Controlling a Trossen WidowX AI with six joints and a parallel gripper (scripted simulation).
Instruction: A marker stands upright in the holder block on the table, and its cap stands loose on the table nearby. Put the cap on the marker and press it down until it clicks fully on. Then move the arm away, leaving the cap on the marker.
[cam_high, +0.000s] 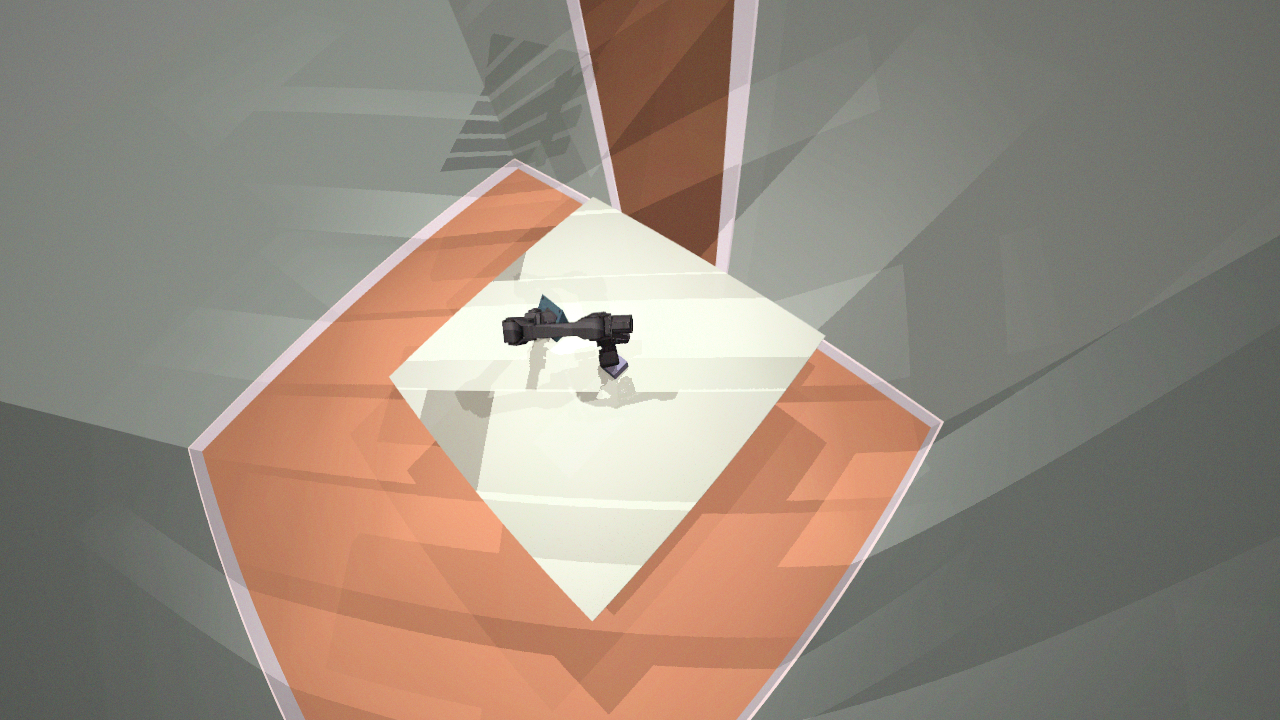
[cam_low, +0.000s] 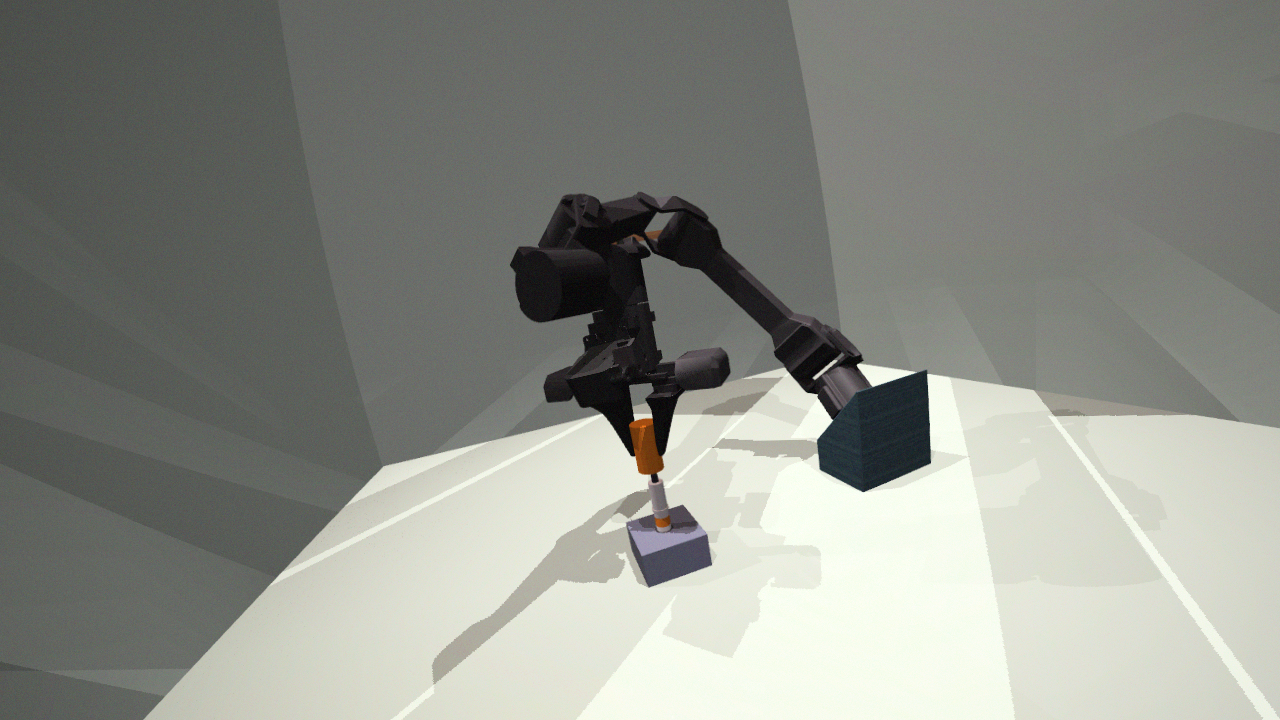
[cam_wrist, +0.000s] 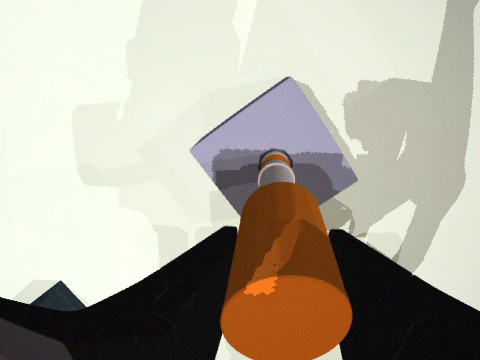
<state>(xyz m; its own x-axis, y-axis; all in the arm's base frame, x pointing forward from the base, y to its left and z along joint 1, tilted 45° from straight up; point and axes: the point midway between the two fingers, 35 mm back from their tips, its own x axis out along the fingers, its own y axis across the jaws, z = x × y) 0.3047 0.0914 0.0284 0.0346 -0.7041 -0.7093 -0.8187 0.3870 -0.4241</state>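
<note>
Now: gripper tip 11 cm above the holder block. From my gripper tip the other things lie so: orange cap 1 cm above.
</note>
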